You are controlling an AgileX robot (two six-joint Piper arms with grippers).
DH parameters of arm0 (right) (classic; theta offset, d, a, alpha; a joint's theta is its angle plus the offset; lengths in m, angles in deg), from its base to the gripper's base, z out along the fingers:
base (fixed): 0 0 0 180
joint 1: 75 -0.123 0 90
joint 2: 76.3 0 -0.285 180
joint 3: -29.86 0 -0.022 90
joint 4: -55.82 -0.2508 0 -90
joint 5: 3.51 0 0.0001 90
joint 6: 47.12 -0.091 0 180
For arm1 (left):
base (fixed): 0 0 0 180
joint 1: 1.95 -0.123 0 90
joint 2: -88.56 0 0.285 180
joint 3: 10.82 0 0.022 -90
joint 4: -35.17 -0.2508 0 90
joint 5: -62.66 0 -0.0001 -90
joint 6: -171.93 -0.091 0 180
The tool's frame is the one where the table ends.
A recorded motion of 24 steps. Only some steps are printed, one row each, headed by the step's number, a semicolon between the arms.
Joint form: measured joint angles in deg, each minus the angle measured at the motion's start. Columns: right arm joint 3, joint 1, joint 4, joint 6, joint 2, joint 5; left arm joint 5, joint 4, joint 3, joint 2, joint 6, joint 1.
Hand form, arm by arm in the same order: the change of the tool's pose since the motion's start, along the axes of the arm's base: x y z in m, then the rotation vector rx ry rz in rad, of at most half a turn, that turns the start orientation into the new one. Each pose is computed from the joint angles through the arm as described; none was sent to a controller.
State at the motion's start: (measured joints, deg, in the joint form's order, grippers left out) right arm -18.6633 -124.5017 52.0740 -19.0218 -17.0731 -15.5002; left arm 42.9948 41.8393 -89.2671 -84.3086 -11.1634 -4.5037
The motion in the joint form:
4: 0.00 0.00 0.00 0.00 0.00 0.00; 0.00 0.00 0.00 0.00 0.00 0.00
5: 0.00 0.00 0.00 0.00 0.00 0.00; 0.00 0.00 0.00 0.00 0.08 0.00
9: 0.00 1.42 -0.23 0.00 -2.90 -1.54; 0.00 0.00 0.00 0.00 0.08 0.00
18: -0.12 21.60 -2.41 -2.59 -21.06 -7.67; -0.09 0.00 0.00 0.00 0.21 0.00
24: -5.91 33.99 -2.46 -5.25 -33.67 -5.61; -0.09 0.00 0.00 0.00 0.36 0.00
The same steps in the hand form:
4: 0.0000 0.0000 0.0000 0.0000 0.0000 0.0000; 0.0000 0.0000 0.0000 0.0000 0.0000 0.0000
5: 0.0000 0.0000 0.0000 0.0000 0.0000 0.0000; 0.0000 0.0000 0.0000 -0.0013 0.0000 0.0004
9: -0.0026 -0.0092 0.0067 0.0208 -0.0124 -0.0242; 0.0000 0.0000 0.0000 -0.0013 0.0000 0.0004
18: -0.0174 -0.0812 0.0421 0.2119 -0.1279 -0.3867; 0.0000 0.0000 -0.0001 -0.0036 0.0015 0.0008
24: -0.0425 -0.1135 0.0321 0.3220 -0.2577 -0.6088; 0.0000 0.0000 -0.0001 -0.0061 0.0015 0.0015

